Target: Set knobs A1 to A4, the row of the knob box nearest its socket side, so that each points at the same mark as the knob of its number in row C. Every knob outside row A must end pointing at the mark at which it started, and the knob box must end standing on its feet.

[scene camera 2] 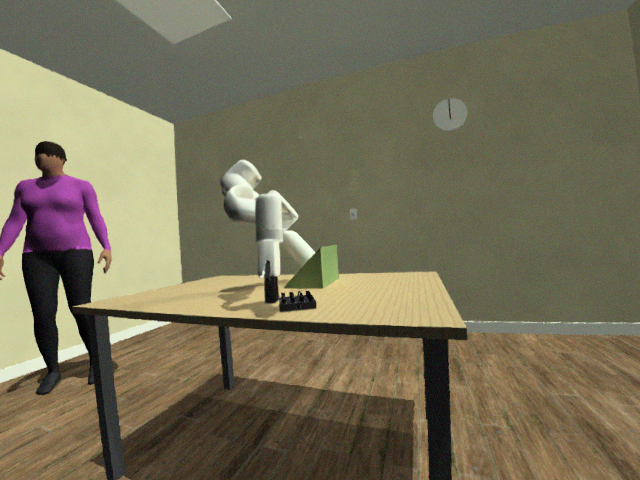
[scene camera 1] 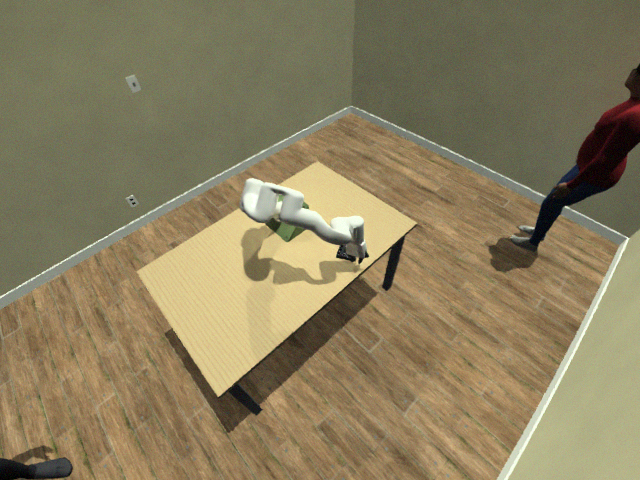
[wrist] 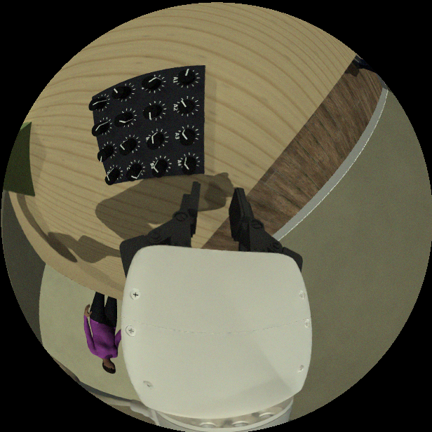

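Where they show: gripper, between the fingertips: (scene camera 2: 272, 302) (scene camera 1: 356, 261); arm's base, origin of its link: (scene camera 2: 313, 264).
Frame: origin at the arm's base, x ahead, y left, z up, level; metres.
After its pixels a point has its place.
The black knob box (scene camera 1: 343, 253) {x 0.438, y 0.081, z -0.053 m} (scene camera 2: 298, 303) {x 0.475, y 0.154, z -0.067 m} (wrist: 170, 125) stands flat on the table. In the wrist view, row A is its right-hand column: the pointers of A1 (wrist: 187, 77) near upward, A2 (wrist: 186, 106) and A3 (wrist: 187, 135) up-left; A4 (wrist: 189, 163) is nearest the fingers, its exact mark unclear. Row C holds C1 (wrist: 121, 92), C2 (wrist: 124, 119), C3 (wrist: 128, 146) and C4 (wrist: 134, 171), seen obliquely; their exact marks are hard to read. My gripper (scene camera 1: 360, 259) {x 0.523, y 0.095, z -0.053 m} (scene camera 2: 271, 300) {x 0.523, y 0.095, z -0.053 m} (wrist: 215, 196) is partly open and empty, beside the box's A4 end and touching no knob.
A green wedge (scene camera 1: 288, 230) {x 0.111, y -0.041, z -0.042 m} (scene camera 2: 329, 266) {x 0.033, y 0.094, z -0.009 m} (wrist: 19, 162) stands on the table (scene camera 1: 206, 310) {x 0.214, y -0.644, z -0.088 m} (scene camera 2: 387, 299) {x 0.314, y 0.386, z -0.088 m} (wrist: 270, 75) near the arm's base. The table edge runs close to the box and gripper. A person in red (scene camera 1: 610, 139) and one in purple (scene camera 2: 59, 211) (wrist: 102, 340) stand off the table.
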